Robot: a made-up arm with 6 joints. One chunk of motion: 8 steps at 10 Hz.
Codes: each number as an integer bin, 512 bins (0 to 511) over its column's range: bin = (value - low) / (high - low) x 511, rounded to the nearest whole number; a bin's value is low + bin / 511 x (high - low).
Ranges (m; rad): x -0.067..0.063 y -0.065..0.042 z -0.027..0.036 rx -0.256..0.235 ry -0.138..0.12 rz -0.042..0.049
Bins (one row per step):
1: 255 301 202 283 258 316
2: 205 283 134 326 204 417
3: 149 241 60 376 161 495
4: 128 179 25 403 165 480
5: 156 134 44 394 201 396
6: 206 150 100 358 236 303
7: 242 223 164 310 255 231
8: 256 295 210 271 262 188
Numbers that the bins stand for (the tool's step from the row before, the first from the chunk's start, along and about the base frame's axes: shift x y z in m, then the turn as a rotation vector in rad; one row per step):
1: -0.00213 -0.00197 -0.00210 0.01592 -0.00774 0.01427
2: -0.01485 -0.00574 -0.01048 0.05724 -0.03500 0.03226
3: -0.02909 -0.01454 -0.01960 0.10528 -0.05671 0.04615
4: -0.03444 -0.02752 -0.02392 0.13123 -0.05469 0.04348
5: -0.02731 -0.03694 -0.02158 0.12258 -0.03652 0.02852
6: -0.01459 -0.03359 -0.01467 0.08799 -0.01885 0.01196
7: -0.00543 -0.01831 -0.00678 0.04187 -0.00925 -0.00086
8: -0.00187 -0.00323 -0.00111 0.00439 -0.00572 -0.00852

